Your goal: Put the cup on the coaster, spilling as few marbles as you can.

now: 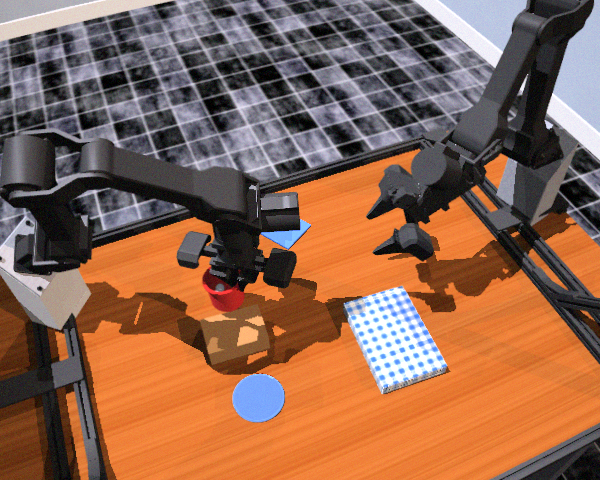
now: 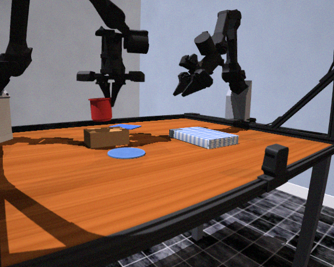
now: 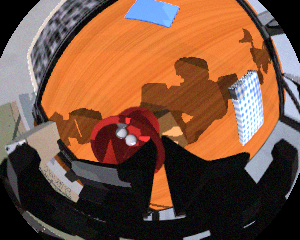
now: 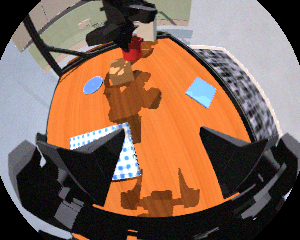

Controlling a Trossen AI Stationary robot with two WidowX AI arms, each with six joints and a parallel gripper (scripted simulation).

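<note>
My left hand is 40 mm above the cup, 30 mm to the right of it and 10 mm short of it. Also, from my left hand: tan block (110 mm below, 40 mm behind, 30 mm to the left); then flat blue square (210 mm ahead, 130 mm below, 120 mm to the right).
</note>
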